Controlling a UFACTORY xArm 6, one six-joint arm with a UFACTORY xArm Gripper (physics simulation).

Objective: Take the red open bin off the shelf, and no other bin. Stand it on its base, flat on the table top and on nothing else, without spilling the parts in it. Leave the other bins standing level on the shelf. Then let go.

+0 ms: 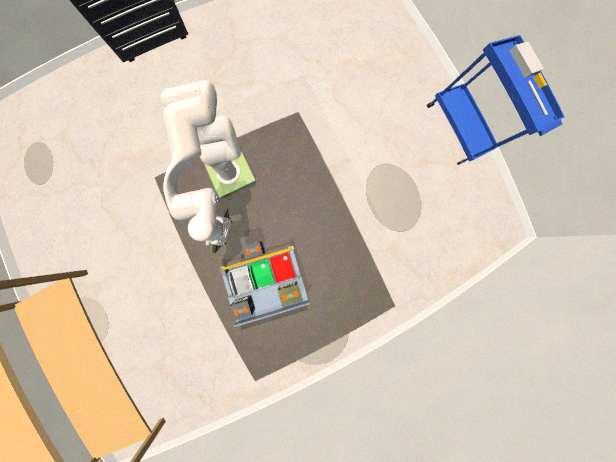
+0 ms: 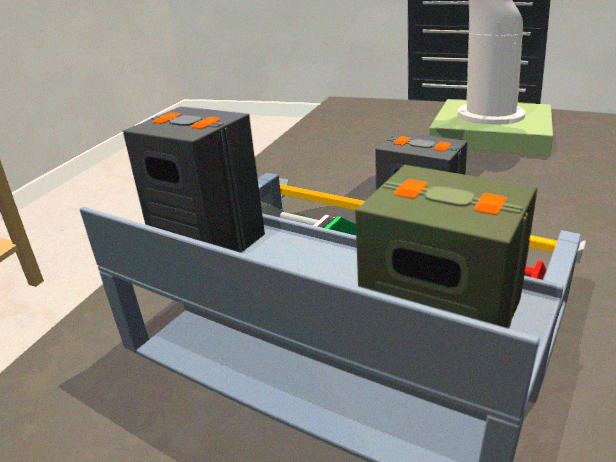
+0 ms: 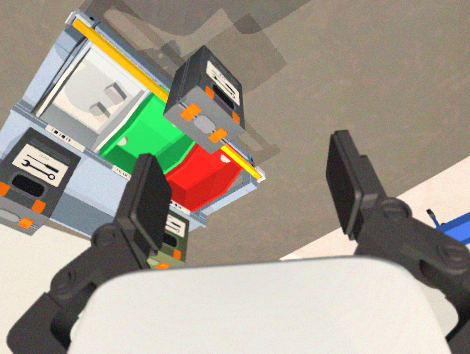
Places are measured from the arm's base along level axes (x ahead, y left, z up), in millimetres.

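Pixels of known places: gripper, fingertip midpoint: (image 1: pixel 225 231) (image 3: pixel 243 162); arm's base, link origin: (image 1: pixel 228 172) (image 2: pixel 491 115).
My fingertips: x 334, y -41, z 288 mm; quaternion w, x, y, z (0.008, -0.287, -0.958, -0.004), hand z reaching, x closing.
Note:
For each thing: its top centre in the pictures, then the offset to it from my fingertips. Level surfaces: height alone.
- red open bin, top centre: (image 2: pixel 477 268) (image 3: pixel 192 188) (image 1: pixel 283 272) dx +257, dy +165, dz -241 mm
- green bin, top centre: (image 2: pixel 365 242) (image 3: pixel 144 156) (image 1: pixel 262 278) dx +255, dy +53, dz -241 mm
- whitish bin, top centre: (image 2: pixel 271 220) (image 3: pixel 82 116) (image 1: pixel 241 285) dx +254, dy -59, dz -241 mm
- yellow bar, top centre: (image 2: pixel 406 211) (image 3: pixel 186 116) (image 1: pixel 256 258) dx +151, dy +56, dz -257 mm
- brown table top, surface height: dz -322 mm
- olive case, top centre: (image 2: pixel 449 194) (image 3: pixel 150 261) (image 1: pixel 290 295) dx +356, dy +164, dz -123 mm
The red open bin (image 1: pixel 283 266) (image 2: pixel 538 271) (image 3: pixel 202 175) sits at one end of the row on the grey-blue shelf (image 1: pixel 265 296) (image 2: pixel 300 280), beside the green bin (image 1: pixel 262 276) (image 2: pixel 342 226) (image 3: pixel 147 132). A whitish bin (image 1: pixel 241 280) (image 2: pixel 300 219) (image 3: pixel 85 85) is at the other end. I cannot make out parts in the red bin. A yellow bar (image 1: pixel 257 258) (image 2: pixel 320 196) (image 3: pixel 120 60) runs along the bins' side of the shelf. My gripper (image 1: pixel 222 232) (image 3: pixel 243 162) is open and empty, off to the side of the shelf nearer the arm base, apart from the bins.
A dark case (image 1: pixel 253 249) (image 2: pixel 420 155) (image 3: pixel 205 100) stands on the brown table top (image 1: pixel 340 260) by the yellow bar. Another dark case (image 1: pixel 242 309) (image 2: pixel 170 200) (image 3: pixel 35 170) and an olive case (image 1: pixel 290 295) (image 2: pixel 440 240) (image 3: pixel 175 235) stand on the shelf behind the bins.

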